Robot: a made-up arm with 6 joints. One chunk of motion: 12 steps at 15 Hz.
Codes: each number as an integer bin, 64 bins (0 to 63) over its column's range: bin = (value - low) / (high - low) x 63, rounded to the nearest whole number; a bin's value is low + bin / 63 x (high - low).
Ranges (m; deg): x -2.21..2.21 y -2.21..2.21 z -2.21..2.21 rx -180..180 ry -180..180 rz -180..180
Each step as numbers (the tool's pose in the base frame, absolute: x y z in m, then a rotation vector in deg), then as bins.
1 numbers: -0.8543 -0.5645 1.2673 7.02 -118.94 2.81
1 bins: 19 23 50 33 11 32
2 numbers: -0.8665 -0.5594 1.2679 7.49 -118.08 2.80
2 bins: 19 24 50 33 11 32
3 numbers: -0.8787 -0.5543 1.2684 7.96 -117.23 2.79
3 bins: 19 24 50 33 11 32
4 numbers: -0.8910 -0.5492 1.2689 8.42 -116.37 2.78
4 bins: 19 24 50 33 11 32
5 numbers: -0.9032 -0.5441 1.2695 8.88 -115.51 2.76
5 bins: 19 24 50 33 11 32
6 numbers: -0.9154 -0.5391 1.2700 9.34 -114.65 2.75
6 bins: 18 24 50 33 11 32
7 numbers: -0.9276 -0.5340 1.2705 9.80 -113.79 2.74
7 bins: 18 24 50 33 12 32
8 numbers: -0.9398 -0.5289 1.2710 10.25 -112.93 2.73
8 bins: 18 24 50 33 12 32
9 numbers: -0.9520 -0.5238 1.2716 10.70 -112.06 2.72
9 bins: 18 24 50 33 12 32
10 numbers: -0.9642 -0.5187 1.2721 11.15 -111.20 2.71
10 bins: 18 24 50 33 12 32
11 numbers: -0.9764 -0.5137 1.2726 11.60 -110.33 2.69
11 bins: 18 24 50 34 12 32
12 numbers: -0.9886 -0.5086 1.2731 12.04 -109.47 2.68
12 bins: 17 24 50 34 12 32
